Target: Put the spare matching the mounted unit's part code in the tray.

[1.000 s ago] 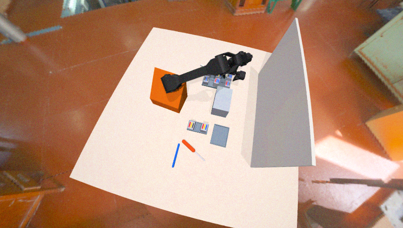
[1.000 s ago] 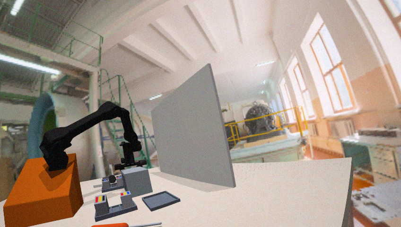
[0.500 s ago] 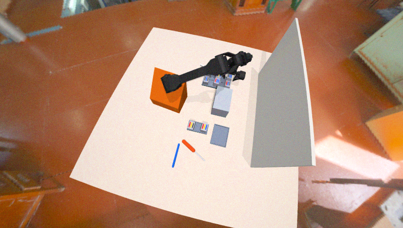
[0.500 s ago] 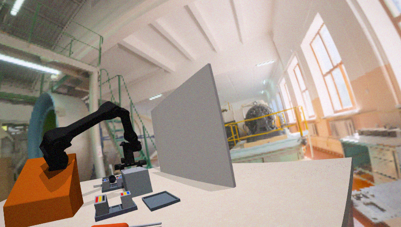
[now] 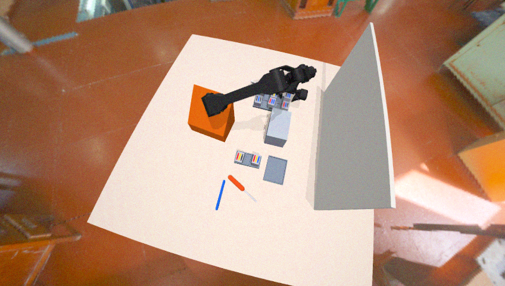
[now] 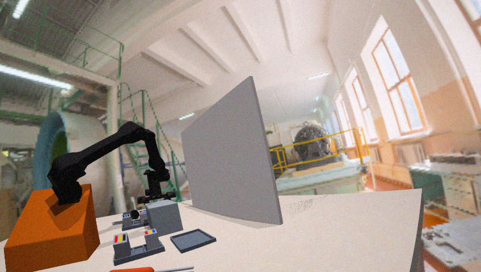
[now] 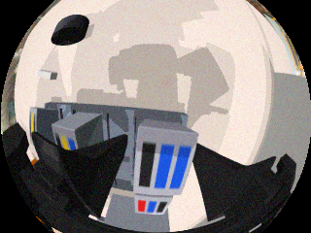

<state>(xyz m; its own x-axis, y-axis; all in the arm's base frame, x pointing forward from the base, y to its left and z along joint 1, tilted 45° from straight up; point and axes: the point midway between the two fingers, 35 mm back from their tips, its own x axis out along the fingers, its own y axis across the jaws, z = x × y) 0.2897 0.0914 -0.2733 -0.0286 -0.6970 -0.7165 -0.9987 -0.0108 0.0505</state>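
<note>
The flat grey tray is 410 mm to the right of my gripper tip, 50 mm ahead of it and 10 mm below it. From my gripper tip the other things lie so: tall grey panel: 250 mm ahead, 210 mm above, 190 mm to the right; then grey mounted unit: 200 mm to the right, 30 mm above; then spare: 80 mm behind, 20 mm above, 10 mm to the right.
</note>
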